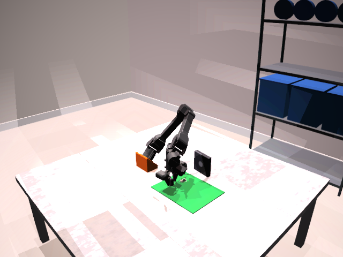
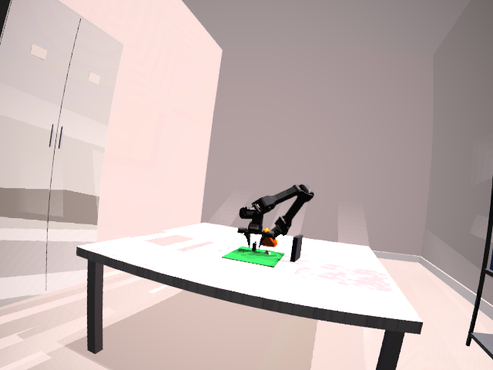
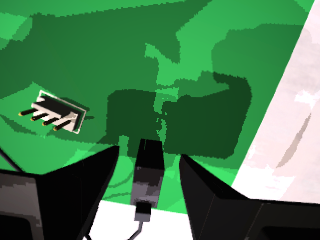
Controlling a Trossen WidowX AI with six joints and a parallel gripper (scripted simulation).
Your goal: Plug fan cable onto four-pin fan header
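The green board lies 9 cm ahead of my gripper tip, 3 cm to the left of it and 3 cm below it. From my gripper tip the other things lie so: black fan 21 cm to the left, 4 cm above, 3 cm ahead; then black fan plug 1 cm behind, 1 cm above.
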